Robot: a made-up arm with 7 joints. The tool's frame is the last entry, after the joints.
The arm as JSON. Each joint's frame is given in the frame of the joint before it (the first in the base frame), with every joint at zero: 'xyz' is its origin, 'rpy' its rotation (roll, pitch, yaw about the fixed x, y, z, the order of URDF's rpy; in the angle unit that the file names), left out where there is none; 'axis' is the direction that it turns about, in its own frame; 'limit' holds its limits. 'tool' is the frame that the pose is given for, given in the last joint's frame.
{
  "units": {
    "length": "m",
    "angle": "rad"
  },
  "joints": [
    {
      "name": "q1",
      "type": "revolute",
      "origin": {
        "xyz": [
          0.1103,
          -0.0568,
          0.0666
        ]
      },
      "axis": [
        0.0,
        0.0,
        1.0
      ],
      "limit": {
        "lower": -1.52,
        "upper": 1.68
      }
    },
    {
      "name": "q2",
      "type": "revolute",
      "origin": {
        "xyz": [
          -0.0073,
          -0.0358,
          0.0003
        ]
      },
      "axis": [
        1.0,
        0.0,
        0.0
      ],
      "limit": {
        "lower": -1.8,
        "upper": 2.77
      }
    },
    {
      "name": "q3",
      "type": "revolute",
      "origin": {
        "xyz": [
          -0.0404,
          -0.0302,
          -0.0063
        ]
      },
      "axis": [
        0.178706,
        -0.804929,
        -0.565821
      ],
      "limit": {
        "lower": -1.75,
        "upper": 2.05
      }
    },
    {
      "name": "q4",
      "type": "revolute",
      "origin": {
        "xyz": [
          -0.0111,
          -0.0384,
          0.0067
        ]
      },
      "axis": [
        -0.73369,
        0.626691,
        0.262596
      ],
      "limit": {
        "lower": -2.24,
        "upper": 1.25
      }
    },
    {
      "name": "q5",
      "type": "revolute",
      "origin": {
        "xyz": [
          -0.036,
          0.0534,
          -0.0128
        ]
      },
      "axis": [
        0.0,
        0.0,
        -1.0
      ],
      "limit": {
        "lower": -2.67,
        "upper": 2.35
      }
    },
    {
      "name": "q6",
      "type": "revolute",
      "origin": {
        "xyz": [
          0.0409,
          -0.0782,
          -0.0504
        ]
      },
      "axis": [
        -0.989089,
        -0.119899,
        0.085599
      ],
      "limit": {
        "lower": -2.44,
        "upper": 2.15
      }
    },
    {
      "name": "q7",
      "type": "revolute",
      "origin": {
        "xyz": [
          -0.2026,
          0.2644,
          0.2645
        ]
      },
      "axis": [
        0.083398,
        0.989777,
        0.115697
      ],
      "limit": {
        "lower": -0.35,
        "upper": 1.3
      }
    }
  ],
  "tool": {
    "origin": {
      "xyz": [
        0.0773,
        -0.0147,
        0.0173
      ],
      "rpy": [
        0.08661,
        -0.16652,
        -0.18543
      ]
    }
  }
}
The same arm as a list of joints. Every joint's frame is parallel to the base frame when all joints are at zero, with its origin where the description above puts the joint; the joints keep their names.
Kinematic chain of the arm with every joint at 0, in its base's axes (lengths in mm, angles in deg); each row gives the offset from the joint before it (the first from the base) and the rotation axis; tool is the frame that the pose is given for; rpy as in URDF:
q1: xyz 110.3 -56.8 66.6 axis +z
q2: xyz -7.3 -35.8 0.3 axis +x
q3: xyz -40.4 -30.2 -6.3 axis 0.178706 -0.804929 -0.565821
q4: xyz -11.1 -38.4 6.7 axis -0.73369 0.626691 0.262596
q5: xyz -36 53.4 -12.8 axis -z
q6: xyz 40.9 -78.2 -50.4 axis -0.989089 -0.119899 0.085599
q7: xyz -202.6 264.4 264.5 axis 0.083398 0.989777 0.115697
tool: xyz 77.3 -14.7 17.3 rpy 4.96 -9.54 -10.62
Joint limits (deg, base to tool): -87.09..96.26 -103.13..158.71 -100.27..117.46 -128.34..71.62 -152.98..134.65 -139.8..123.19 -20.05..74.48

